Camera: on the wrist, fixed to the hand. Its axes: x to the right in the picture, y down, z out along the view.
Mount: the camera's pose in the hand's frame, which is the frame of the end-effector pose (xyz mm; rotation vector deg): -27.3 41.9 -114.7 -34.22 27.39 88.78
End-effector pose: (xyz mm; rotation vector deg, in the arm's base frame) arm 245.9 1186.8 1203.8 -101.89 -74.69 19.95
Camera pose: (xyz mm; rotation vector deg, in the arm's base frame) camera 336.9 1105.0 1230.1 -162.73 34.13 17.16
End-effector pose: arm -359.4 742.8 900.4 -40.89 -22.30 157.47
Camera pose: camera -286.6 716.6 802.0 64.93 18.62 -82.95
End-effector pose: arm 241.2 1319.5 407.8 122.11 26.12 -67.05
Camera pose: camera 321.0 1368.5 490.8 83.78 -32.68 19.22
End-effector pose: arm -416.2 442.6 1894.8 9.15 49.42 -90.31
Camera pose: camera -414.8 535.4 1810.8 34.55 62.08 11.13
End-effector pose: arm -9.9 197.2 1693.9 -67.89 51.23 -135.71
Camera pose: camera -85.1 225.0 1597.8 10.23 103.00 -59.39
